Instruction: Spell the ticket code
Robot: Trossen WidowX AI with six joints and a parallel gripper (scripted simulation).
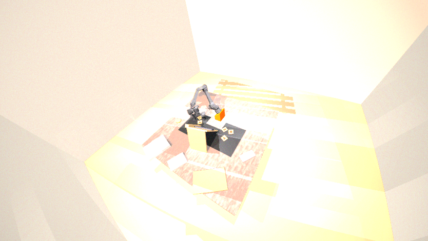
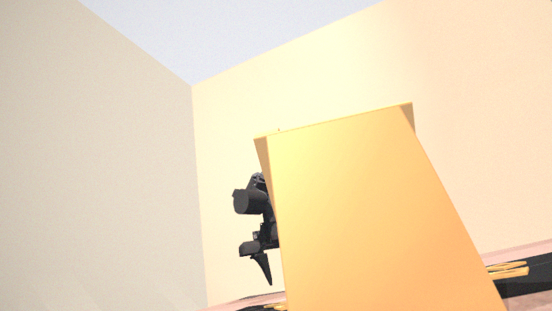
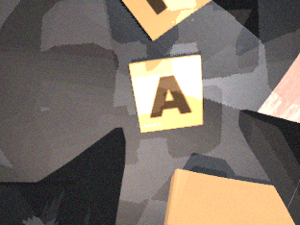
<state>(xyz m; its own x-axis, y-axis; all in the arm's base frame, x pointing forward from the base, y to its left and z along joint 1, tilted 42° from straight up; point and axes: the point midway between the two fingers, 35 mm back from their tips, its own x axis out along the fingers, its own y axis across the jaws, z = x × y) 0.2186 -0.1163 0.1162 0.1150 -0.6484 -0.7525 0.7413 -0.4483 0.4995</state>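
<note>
Now: the letter tile 5 cm below my gripper tip. The rest, counted from my gripper tip: white ticket: 6 cm ahead, 22 cm to the left, 3 cm above; flat yellow slab: 45 cm ahead, 60 cm to the left, 5 cm below; black mat: 2 cm behind, 19 cm to the left, 5 cm below.
</note>
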